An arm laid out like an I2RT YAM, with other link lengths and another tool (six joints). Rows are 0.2 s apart.
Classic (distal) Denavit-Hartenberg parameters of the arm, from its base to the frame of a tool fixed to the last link. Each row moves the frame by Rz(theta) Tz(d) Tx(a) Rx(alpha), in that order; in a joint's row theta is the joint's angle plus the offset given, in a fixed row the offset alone. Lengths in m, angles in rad.
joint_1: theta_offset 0  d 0.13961  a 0.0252  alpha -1.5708
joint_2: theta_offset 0  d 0  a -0.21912  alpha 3.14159
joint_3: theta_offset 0.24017  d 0  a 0.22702  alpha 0
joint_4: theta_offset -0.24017  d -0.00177  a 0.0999  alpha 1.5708
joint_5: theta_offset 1.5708  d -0.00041  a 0  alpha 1.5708
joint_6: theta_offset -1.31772  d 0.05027  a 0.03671  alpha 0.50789
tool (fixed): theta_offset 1.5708  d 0.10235  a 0  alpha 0
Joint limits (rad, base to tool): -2.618..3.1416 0..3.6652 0..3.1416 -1.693..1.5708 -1.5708..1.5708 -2.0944..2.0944
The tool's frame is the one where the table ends.
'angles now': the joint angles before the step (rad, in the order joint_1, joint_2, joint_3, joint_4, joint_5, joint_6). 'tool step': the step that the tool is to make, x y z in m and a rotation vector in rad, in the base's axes. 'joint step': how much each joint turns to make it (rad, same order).
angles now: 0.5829 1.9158 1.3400 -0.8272 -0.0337 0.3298
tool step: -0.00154 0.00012 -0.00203 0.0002 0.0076 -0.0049
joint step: 0.0024 0.0025 -0.0038 0.0004 -0.0031 0.0079
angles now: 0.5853 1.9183 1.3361 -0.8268 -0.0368 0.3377
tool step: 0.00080 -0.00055 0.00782 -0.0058 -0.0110 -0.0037
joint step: 0.0024 -0.0157 0.0139 -0.0235 0.0118 0.0042
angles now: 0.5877 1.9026 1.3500 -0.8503 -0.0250 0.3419
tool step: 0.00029 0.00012 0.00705 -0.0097 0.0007 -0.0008
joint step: 0.0030 -0.0032 0.0317 -0.0408 0.0082 0.0025
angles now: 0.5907 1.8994 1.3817 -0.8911 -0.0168 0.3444
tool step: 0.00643 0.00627 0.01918 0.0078 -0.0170 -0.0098
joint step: 0.0083 0.0010 0.0803 -0.0606 0.0061 0.0173
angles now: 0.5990 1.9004 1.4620 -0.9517 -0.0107 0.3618
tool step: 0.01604 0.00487 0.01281 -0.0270 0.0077 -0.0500
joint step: 0.0039 0.0819 0.1789 -0.1188 0.0268 0.0500
